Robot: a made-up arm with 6 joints. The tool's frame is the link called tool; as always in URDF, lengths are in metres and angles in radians.
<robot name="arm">
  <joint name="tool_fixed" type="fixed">
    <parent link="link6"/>
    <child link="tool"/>
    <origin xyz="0 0 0" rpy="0 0 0"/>
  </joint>
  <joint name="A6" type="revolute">
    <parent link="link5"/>
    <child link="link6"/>
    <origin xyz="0 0 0.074" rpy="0 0 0"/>
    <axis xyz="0 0 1"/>
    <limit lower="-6.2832" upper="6.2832" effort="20" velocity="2.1"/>
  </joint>
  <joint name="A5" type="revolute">
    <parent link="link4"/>
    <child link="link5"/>
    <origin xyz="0 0 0" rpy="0 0 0"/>
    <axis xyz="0 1 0"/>
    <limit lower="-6.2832" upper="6.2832" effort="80" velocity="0.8"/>
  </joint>
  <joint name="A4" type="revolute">
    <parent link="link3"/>
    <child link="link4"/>
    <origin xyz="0 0 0.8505" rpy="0 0 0"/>
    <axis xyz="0 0 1"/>
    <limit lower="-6.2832" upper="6.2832" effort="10" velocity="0.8"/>
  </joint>
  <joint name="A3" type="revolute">
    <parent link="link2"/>
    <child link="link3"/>
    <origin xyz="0 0 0.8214" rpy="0 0 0"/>
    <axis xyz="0 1 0"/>
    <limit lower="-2.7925" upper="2.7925" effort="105" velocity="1.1"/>
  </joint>
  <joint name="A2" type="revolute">
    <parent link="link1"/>
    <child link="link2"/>
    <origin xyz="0 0.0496 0" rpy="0 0 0"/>
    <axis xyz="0 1 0"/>
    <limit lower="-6.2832" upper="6.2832" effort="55" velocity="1"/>
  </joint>
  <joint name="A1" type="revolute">
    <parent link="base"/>
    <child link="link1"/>
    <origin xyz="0 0 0.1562" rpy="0 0 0"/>
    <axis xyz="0 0 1"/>
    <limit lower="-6.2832" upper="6.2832" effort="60" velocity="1.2"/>
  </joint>
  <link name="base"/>
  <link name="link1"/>
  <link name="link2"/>
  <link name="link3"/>
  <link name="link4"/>
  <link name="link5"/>
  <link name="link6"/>
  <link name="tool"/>
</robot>
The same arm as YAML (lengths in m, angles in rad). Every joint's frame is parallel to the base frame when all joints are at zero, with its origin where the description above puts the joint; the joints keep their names.
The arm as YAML. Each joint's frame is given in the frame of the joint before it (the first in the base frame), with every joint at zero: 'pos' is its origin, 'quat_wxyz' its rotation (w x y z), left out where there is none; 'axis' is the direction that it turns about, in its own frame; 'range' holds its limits. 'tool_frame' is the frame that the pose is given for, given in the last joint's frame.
length_unit: m
angle_unit: rad
joints:
  - joint: A1
    pos: [0.0, 0.0, 0.1562]
    axis: [0.0, 0.0, 1.0]
    range: [-6.2832, 6.2832]
  - joint: A2
    pos: [0.0, 0.0496, 0.0]
    axis: [0.0, 1.0, 0.0]
    range: [-6.2832, 6.2832]
  - joint: A3
    pos: [0.0, 0.0, 0.8214]
    axis: [0.0, 1.0, 0.0]
    range: [-2.7925, 2.7925]
  - joint: A4
    pos: [0.0, 0.0, 0.8505]
    axis: [0.0, 0.0, 1.0]
    range: [-6.2832, 6.2832]
  - joint: A5
    pos: [0.0, 0.0, 0.0]
    axis: [0.0, 1.0, 0.0]
    range: [-6.2832, 6.2832]
  - joint: A6
    pos: [0.0, 0.0, 0.074]
    axis: [0.0, 0.0, 1.0]
    range: [-6.2832, 6.2832]
tool_frame:
  pos: [0.0, 0.0, 0.0]

